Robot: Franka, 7 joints.
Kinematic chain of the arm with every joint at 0, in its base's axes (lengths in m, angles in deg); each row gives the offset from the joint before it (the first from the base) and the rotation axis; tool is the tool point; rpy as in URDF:
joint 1: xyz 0 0 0.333 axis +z
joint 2: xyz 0 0 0 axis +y
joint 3: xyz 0 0 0.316 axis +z
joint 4: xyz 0.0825 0 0 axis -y
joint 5: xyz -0.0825 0 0.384 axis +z
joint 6: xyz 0 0 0 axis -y
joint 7: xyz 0.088 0 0 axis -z
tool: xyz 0 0 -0.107 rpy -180 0 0
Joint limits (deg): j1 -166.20..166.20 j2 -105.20..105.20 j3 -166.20..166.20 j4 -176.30..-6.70 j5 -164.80..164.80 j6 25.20..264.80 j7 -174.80..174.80
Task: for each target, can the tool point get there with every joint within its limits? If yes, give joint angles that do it. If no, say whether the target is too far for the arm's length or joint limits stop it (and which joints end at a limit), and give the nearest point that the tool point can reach.
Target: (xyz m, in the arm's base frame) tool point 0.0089 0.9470 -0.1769
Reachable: no: too far | nearest point 0.0071 0.7553 -0.0737 | short by 0.218 m
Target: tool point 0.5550 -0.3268 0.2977
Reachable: yes | joints 96.19 -43.32 -120.80 -104.60 6.82 129.06 -32.99
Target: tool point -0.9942 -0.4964 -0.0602
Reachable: no: too far | nearest point -0.7236 -0.3613 0.0468 | short by 0.321 m
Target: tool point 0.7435 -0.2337 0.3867
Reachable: yes | joints 3.99 82.79 -61.20 -26.74 -58.70 78.97 -115.34
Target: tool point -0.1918 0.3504 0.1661
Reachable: yes | joints -15.62 -21.00 133.65 -140.31 32.52 112.95 104.87
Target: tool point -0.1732 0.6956 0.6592
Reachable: yes | joints 112.96 34.05 -6.21 -66.20 32.80 204.62 98.69
